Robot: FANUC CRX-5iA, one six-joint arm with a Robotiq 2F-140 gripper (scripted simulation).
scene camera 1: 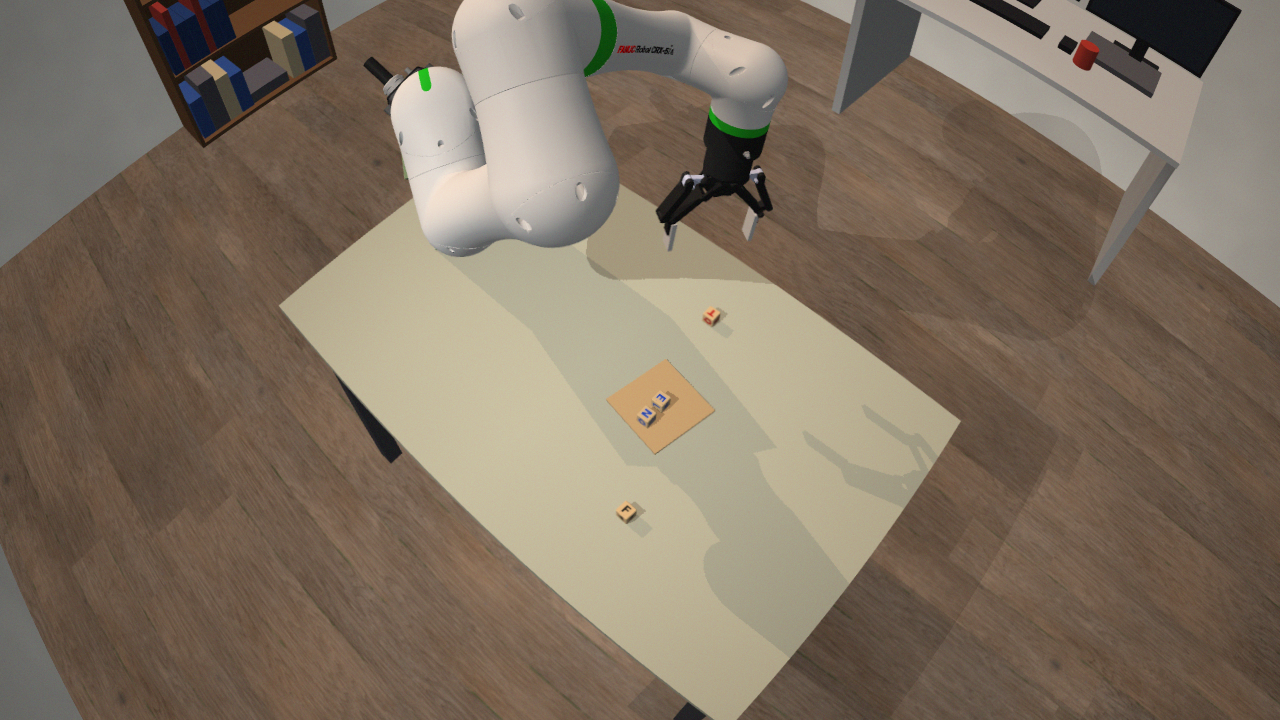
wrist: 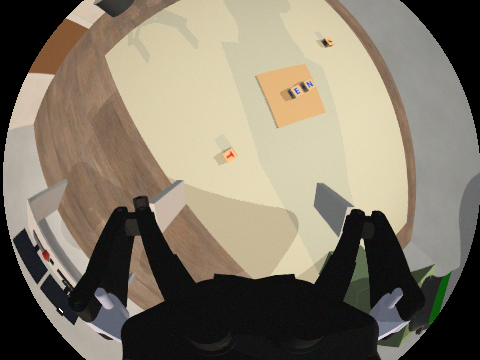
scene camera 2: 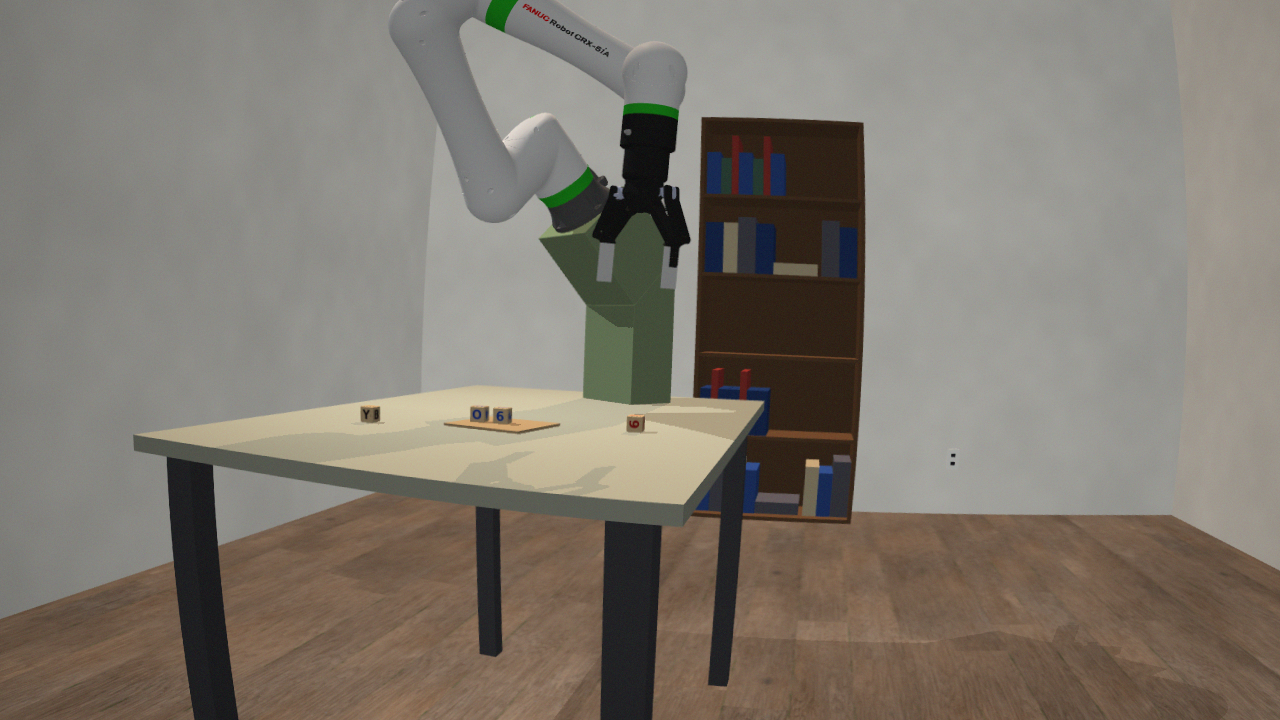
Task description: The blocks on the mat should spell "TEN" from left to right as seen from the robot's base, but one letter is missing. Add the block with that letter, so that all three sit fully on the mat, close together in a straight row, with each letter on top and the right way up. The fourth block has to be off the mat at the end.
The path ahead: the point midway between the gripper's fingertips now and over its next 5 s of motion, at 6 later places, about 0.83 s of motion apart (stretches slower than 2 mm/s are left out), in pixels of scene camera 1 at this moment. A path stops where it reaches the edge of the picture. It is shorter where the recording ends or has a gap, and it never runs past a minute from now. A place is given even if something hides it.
My gripper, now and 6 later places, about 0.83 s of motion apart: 707, 240; 714, 291; 710, 304; 663, 369; 648, 396; 628, 479; 684, 425
